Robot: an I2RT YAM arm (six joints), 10 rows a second.
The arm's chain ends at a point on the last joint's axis. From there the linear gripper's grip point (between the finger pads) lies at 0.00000 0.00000 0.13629 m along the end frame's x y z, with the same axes.
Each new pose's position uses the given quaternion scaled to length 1; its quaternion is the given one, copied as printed.
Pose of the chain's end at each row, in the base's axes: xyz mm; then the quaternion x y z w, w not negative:
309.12 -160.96 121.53 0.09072 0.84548 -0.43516 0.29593
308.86 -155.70 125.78 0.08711 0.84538 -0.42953 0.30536
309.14 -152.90 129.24 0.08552 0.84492 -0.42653 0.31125
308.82 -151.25 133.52 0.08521 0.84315 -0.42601 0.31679
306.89 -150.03 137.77 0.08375 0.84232 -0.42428 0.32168
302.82 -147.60 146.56 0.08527 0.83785 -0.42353 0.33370
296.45 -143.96 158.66 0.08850 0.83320 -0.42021 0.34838
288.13 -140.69 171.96 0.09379 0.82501 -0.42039 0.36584
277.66 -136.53 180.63 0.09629 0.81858 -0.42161 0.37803
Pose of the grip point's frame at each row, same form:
366.56 -268.56 60.73 0.09072 0.84548 -0.43516 0.29593
369.03 -261.93 65.20 0.08711 0.84538 -0.42953 0.30536
370.88 -258.39 68.95 0.08552 0.84492 -0.42653 0.31125
371.73 -256.52 74.05 0.08521 0.84315 -0.42601 0.31679
371.06 -254.79 78.75 0.08375 0.84232 -0.42428 0.32168
369.19 -252.08 89.52 0.08527 0.83785 -0.42353 0.33370
365.44 -247.80 103.58 0.08850 0.83320 -0.42021 0.34838
359.65 -244.58 120.32 0.09379 0.82501 -0.42039 0.36584
350.94 -240.52 131.75 0.09629 0.81858 -0.42161 0.37803

